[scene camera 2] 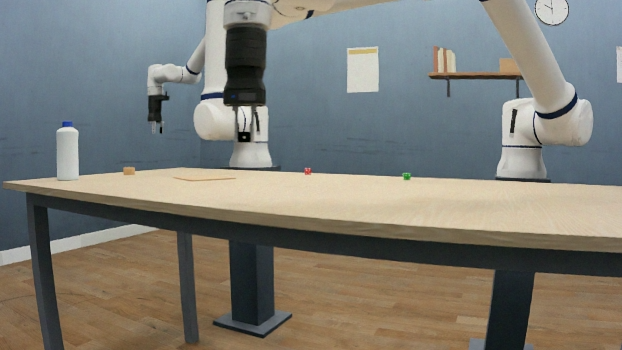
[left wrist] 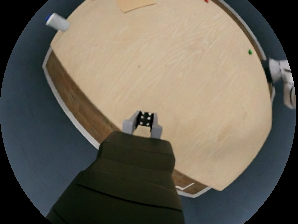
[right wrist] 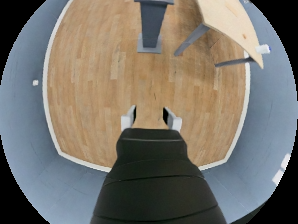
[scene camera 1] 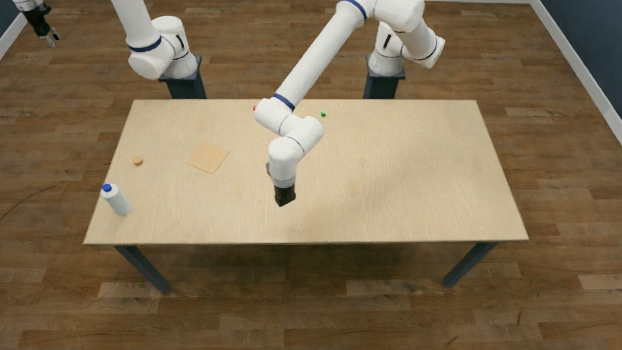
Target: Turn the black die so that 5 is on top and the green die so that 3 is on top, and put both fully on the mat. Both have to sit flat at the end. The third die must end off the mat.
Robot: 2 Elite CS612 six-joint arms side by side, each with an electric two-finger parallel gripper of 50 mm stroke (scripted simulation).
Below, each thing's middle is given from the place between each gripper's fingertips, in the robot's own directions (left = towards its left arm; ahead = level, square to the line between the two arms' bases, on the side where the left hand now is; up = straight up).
Now: the tan mat (scene camera 1: 208,157) 31 cm behind my left hand, 34 cm to the right of it and 12 cm below it. Also, from my left hand: white bottle (scene camera 2: 67,137) (5 cm behind, 66 cm to the right, 4 cm below).
My right hand is 91 cm short of the white bottle, 52 cm to the right of it and 10 cm above it. The rest, counted from my right hand: tan mat: 83 cm to the left, 65 cm ahead, 17 cm below.
